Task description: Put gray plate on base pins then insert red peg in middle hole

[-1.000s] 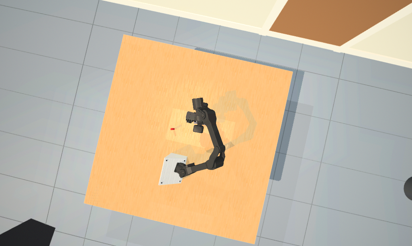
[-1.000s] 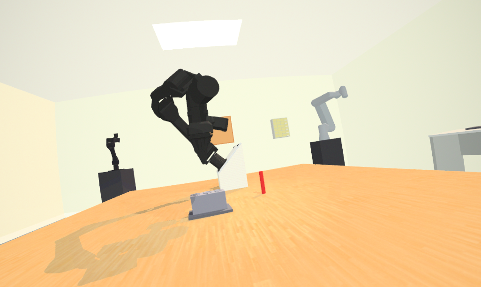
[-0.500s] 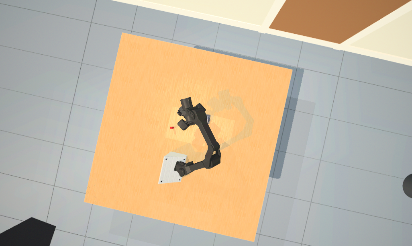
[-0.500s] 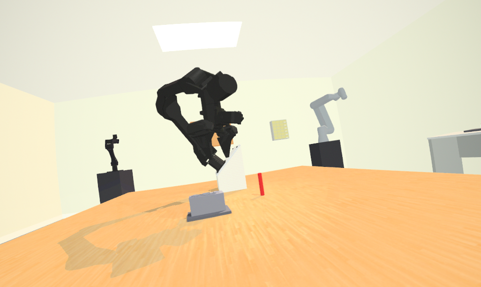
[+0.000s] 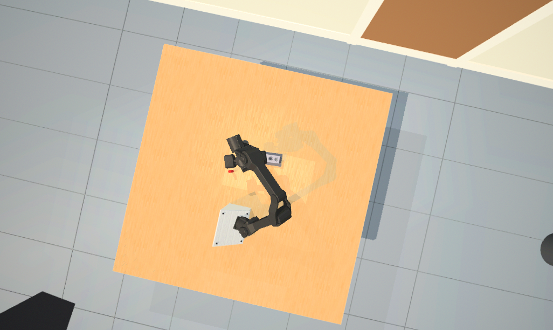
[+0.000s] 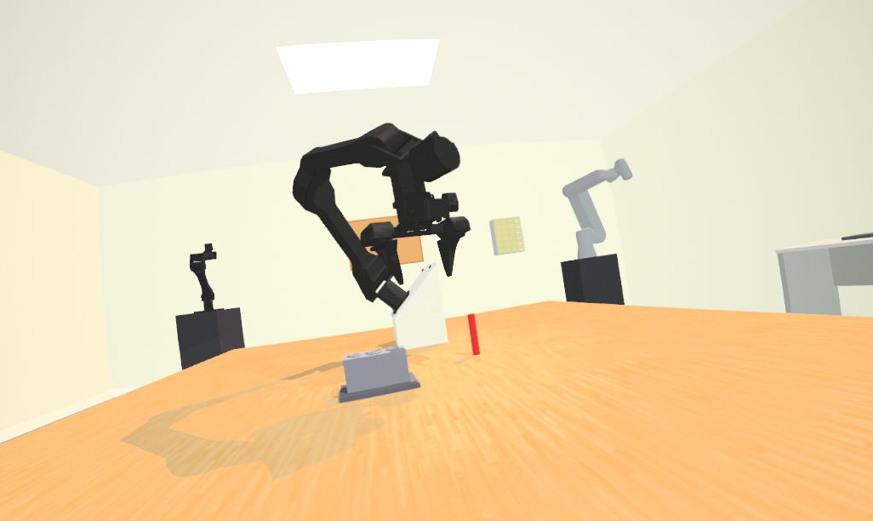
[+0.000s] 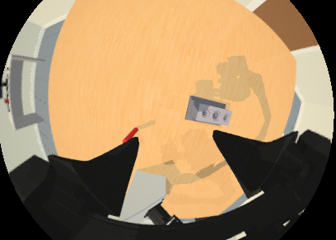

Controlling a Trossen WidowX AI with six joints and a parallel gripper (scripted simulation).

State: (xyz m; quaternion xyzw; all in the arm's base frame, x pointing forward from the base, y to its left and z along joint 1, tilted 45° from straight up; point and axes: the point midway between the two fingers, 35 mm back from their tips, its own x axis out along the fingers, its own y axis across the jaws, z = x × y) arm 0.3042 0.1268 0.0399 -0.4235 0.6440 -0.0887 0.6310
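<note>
The red peg is 120 mm below my gripper tip, 90 mm behind it and 80 mm to the left of it. The rest, counted from my gripper tip: base: 150 mm below, 100 mm to the right, 40 mm ahead; then gray plate: 110 mm below, 100 mm to the right, 40 mm ahead.
</note>
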